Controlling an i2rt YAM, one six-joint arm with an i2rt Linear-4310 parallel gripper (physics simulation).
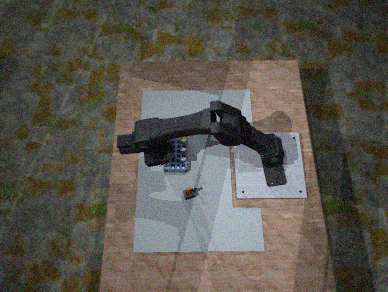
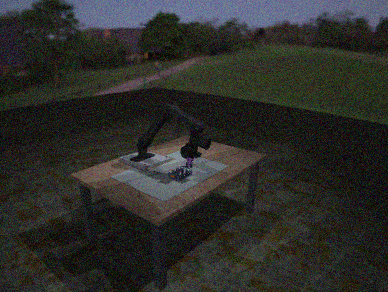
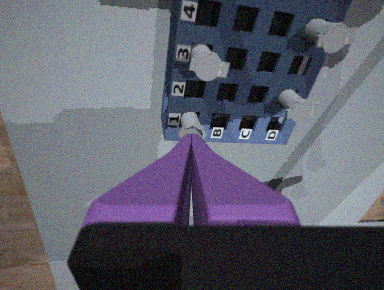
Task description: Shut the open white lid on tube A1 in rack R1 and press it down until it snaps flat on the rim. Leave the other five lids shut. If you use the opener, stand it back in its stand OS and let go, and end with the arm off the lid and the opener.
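Places are measured from the arm's base along level axes (x ahead, y left, z up), in metres.
Where they show: gripper, fingertip midpoint: [image 1: 166, 162] [image 2: 189, 166] [image 3: 191, 144]; arm's base at its link origin: [image 1: 270, 159] [image 2: 142, 157].
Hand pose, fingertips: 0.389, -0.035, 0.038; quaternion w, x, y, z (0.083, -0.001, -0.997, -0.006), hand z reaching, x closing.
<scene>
Things, the pixels of their centre, and the offset from my fingertips, as dx, dy, dz. "pt": a spot on its surface instead. Level surfaces: height alone.
- blue rack R1 at a spot on its surface: [image 3: 172, 131] pt +0.007, +0.010, -0.028
- A3 at the middle of its body: [image 3: 208, 65] -0.010, -0.035, -0.013
- D2 at the middle of its body: [image 3: 300, 109] -0.064, -0.007, -0.013
- farther up column D at the middle of its body: [image 3: 333, 37] -0.070, -0.046, -0.013
- orange-topped opener at the middle of its body: [image 1: 188, 191] -0.067, +0.117, -0.013
- grey mat at its surface level: dz -0.058
- wooden table at its surface level: dz -0.061
- yellow spot at a spot on its surface: [image 1: 184, 140] pt -0.079, -0.081, -0.010
The blue rack R1 [image 1: 176, 169] [image 3: 172, 131] stands on the grey mat. Tube A1 [image 3: 190, 119] is in its corner hole by labels 1 and A. Its white lid [image 3: 194, 131] shows at the fingertips, which hide part of it; its exact angle and any contact are unclear. My gripper [image 3: 191, 144] [image 2: 189, 165] has purple fingers pressed together, with nothing between them. Other tubes with shut white lids stand at A3 [image 3: 209, 66], by D2 [image 3: 296, 104] and farther up column D [image 3: 332, 37]. The orange-topped opener [image 1: 189, 190] is in its dark stand [image 1: 189, 196].
The arm [image 1: 175, 127] reaches over the rack from its base plate [image 1: 295, 187] and hides part of the rack. The grey mat [image 1: 200, 240] lies on the wooden table [image 1: 120, 270]. A yellow spot [image 1: 184, 140] shows on the rack's far side.
</scene>
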